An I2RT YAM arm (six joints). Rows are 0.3 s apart.
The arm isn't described. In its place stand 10 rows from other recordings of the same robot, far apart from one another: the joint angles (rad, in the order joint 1, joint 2, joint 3, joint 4, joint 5, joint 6), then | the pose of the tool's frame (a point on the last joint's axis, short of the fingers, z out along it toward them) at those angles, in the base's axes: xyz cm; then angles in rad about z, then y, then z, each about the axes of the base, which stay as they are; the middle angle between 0 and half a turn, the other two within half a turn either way.
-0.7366 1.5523 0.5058 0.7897 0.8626 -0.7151 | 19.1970 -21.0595 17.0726 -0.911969 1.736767 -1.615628
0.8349 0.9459 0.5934 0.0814 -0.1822 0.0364 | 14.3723 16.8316 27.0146 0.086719 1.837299 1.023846
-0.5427 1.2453 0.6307 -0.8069 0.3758 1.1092 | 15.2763 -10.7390 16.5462 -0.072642 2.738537 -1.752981
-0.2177 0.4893 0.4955 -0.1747 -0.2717 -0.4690 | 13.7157 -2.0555 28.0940 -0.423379 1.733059 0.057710
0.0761 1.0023 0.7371 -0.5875 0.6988 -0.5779 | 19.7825 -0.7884 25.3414 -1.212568 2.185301 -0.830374
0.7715 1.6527 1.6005 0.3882 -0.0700 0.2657 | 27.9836 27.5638 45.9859 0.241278 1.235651 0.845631
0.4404 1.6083 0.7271 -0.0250 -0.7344 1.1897 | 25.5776 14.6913 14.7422 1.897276 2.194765 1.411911
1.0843 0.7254 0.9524 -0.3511 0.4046 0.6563 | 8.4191 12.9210 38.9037 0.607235 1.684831 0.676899
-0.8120 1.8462 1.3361 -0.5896 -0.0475 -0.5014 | 26.5865 -27.7944 20.2665 -0.408447 2.668287 -0.707645
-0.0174 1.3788 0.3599 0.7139 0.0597 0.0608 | 25.3575 -0.6537 16.2591 0.042018 1.875236 -0.079981
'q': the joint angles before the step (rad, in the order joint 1, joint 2, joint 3, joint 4, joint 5, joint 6). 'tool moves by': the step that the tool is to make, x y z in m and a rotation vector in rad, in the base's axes. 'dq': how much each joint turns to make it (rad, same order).
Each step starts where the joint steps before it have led.
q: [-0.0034 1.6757 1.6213 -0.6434 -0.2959 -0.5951]
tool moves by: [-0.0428 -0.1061 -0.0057 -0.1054 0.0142 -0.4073]
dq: [-0.2922 -0.1180 -0.1436 0.0258 0.1563 -0.0070]
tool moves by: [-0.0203 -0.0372 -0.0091 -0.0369 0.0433 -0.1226]
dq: [-0.1176 -0.0205 -0.0454 -0.0070 0.0363 -0.0344]
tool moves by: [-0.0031 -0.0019 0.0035 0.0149 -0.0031 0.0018]
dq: [-0.0108 -0.0049 0.0100 -0.0179 -0.0193 0.0027]
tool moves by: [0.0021 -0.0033 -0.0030 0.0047 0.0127 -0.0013]
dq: [-0.0066 0.0152 0.0071 -0.0060 -0.0032 -0.0043]
